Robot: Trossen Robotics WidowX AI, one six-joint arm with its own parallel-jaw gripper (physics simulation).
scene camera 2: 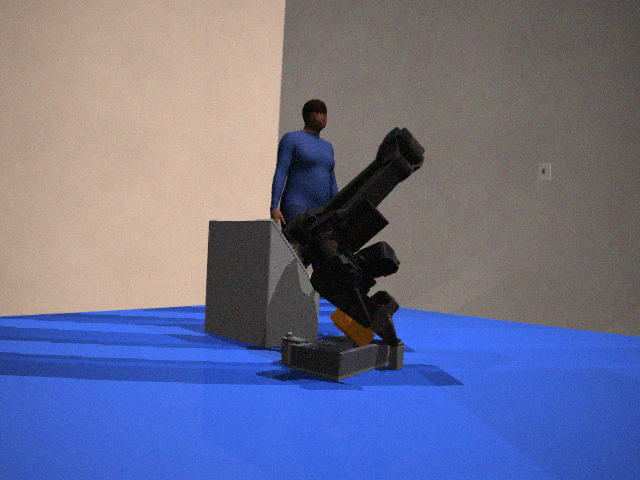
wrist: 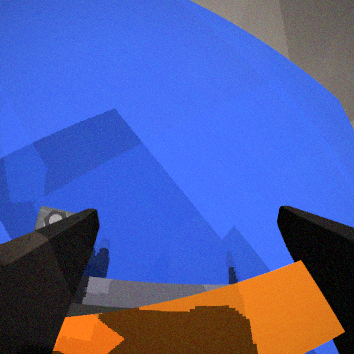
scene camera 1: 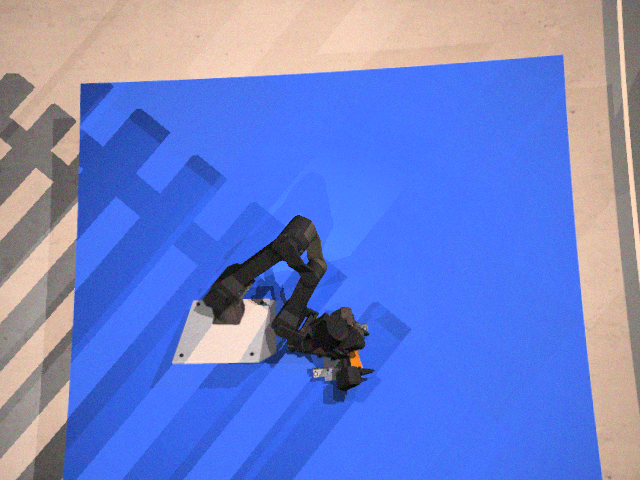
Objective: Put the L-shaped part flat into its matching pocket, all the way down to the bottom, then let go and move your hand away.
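Pixels of known places: gripper, between the fingertips: (scene camera 2: pixel 382 336) (wrist: pixel 189 217) (scene camera 1: pixel 371 352); arm's base, origin of its link: (scene camera 2: pixel 276 270) (scene camera 1: pixel 229 314).
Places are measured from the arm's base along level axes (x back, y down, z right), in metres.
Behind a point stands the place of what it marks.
Note:
The orange L-shaped part (scene camera 1: pixel 355 359) @(y 0.045, x -0.299, z 0.102 m) (scene camera 2: pixel 351 328) @(y 0.062, x -0.304, z 0.120 m) (wrist: pixel 280 305) @(y 0.040, x -0.300, z 0.111 m) is tilted over the grey pocket block (scene camera 2: pixel 361 360) @(y 0.111, x -0.308, z 0.098 m) (wrist: pixel 145 292) @(y 0.094, x -0.301, z 0.080 m), one end raised and the other low by the rim in scene view 2. It does not lie flat. The pocket is hidden by the part and the arm. My gripper (scene camera 2: pixel 384 336) @(y 0.072, x -0.337, z 0.088 m) (wrist: pixel 189 217) @(y 0.072, x -0.337, z 0.088 m) is open, low over the block, with nothing held. In the wrist view the part spans the bottom of the picture between and below the fingers, its right end close to the right finger; whether they touch is unclear.
The arm's pale pedestal (scene camera 1: pixel 227 341) @(y -0.058, x -0.013, z 0.058 m) (scene camera 2: pixel 237 284) @(y 0.026, x -0.007, z 0.102 m) stands close beside the block. The block has bolted metal tabs (scene camera 1: pixel 324 373) @(y 0.089, x -0.222, z 0.142 m) (scene camera 2: pixel 396 356) @(y 0.109, x -0.329, z 0.040 m) (wrist: pixel 55 219) @(y 0.082, x -0.323, z 0.031 m) at its corners. A person in blue (scene camera 2: pixel 308 165) stands behind the pedestal. Shadows cross the blue mat (scene camera 1: pixel 465 206) @(y 0.130, x -0.580, z -0.284 m) (scene camera 2: pixel 155 428) @(y 0.130, x -0.326, z 0.429 m).

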